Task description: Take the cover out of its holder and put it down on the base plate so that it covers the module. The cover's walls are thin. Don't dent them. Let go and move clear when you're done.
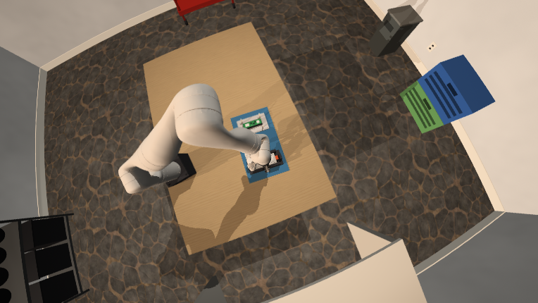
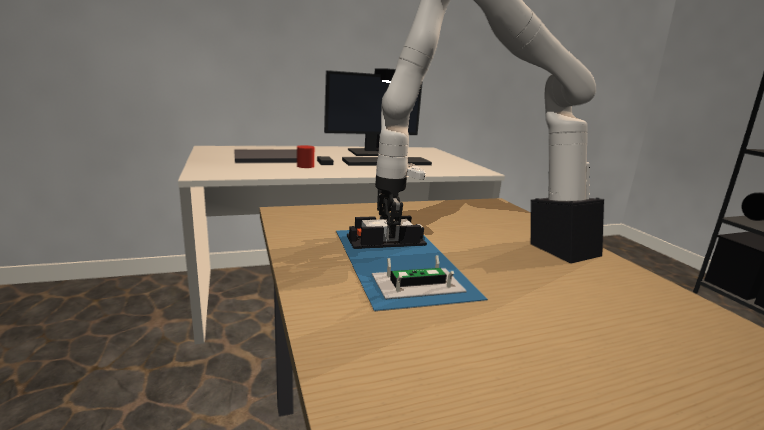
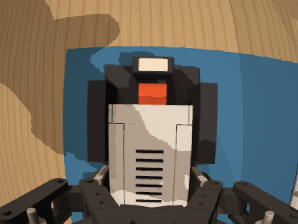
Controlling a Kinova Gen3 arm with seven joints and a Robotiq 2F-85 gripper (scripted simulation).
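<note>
My gripper is now right at the cover.
</note>
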